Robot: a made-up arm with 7 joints.
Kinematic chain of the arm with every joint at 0, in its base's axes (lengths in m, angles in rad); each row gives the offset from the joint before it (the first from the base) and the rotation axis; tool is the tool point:
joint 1: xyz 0 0 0.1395 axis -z
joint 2: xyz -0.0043 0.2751 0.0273 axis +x
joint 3: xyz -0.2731 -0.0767 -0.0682 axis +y
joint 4: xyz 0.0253 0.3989 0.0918 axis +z
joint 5: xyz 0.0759 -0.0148 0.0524 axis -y
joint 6: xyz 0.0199 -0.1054 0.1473 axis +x
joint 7: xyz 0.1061 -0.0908 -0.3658 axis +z
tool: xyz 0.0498 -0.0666 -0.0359
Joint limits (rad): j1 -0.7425..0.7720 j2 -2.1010..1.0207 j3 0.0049..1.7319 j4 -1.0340..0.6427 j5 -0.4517..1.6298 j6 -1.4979..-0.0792 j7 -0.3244..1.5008
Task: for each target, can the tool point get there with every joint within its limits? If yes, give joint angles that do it. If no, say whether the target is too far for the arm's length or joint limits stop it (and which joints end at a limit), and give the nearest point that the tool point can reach.
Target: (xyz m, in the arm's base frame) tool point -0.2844 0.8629 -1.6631
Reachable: no: too far | nearest point -0.1639 0.4971 -0.5426 | short by 1.185 m
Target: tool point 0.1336 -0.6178 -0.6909
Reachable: no: joint limits stop it (at a limit: joint 3, joint 4, joint 5, joint 6) | nearest point 0.0579 -0.2679 -0.3631 | short by 0.485 m
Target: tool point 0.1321 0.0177 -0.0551
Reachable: yes | joints -0.2027 -0.4431 1.4484 0.3477 0.8196 -1.2028 0.1139
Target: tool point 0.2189 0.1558 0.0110
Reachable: yes | joints -0.2055 -1.3345 0.5834 0.5055 0.7135 -0.6142 1.0476
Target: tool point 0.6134 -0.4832 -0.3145
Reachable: no: joint limits stop it (at a limit: joint 1, joint 4, joint 5, joint 6) | nearest point 0.3695 -0.1569 -0.1561 | short by 0.437 m
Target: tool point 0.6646 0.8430 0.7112
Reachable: no: joint limits stop it (at a limit: joint 1, joint 4, joint 6) | nearest point 0.4076 0.6645 0.5002 | short by 0.377 m
